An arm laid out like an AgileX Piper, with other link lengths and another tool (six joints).
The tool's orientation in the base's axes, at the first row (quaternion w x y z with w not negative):
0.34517, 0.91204, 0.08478, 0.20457
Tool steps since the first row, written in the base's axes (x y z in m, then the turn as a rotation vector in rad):
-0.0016, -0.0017, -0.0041, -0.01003, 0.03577, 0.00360
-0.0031, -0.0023, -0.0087, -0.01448, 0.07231, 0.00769
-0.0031, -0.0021, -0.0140, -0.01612, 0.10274, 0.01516
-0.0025, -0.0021, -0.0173, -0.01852, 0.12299, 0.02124
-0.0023, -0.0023, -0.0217, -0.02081, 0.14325, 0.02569
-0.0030, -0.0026, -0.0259, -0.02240, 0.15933, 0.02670
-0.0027, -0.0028, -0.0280, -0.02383, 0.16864, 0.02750
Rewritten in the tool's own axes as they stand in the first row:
-0.0032, -0.0015, 0.0031, 0.00267, -0.02448, -0.02805
-0.0062, -0.0041, 0.0059, 0.01075, -0.04913, -0.05448
-0.0078, -0.0078, 0.0094, 0.02063, -0.06693, -0.07836
-0.0083, -0.0100, 0.0119, 0.02637, -0.07805, -0.09557
-0.0096, -0.0127, 0.0151, 0.03170, -0.09027, -0.11163
-0.0116, -0.0153, 0.0178, 0.03534, -0.10164, -0.12256
-0.0121, -0.0165, 0.0195, 0.03705, -0.10808, -0.12926

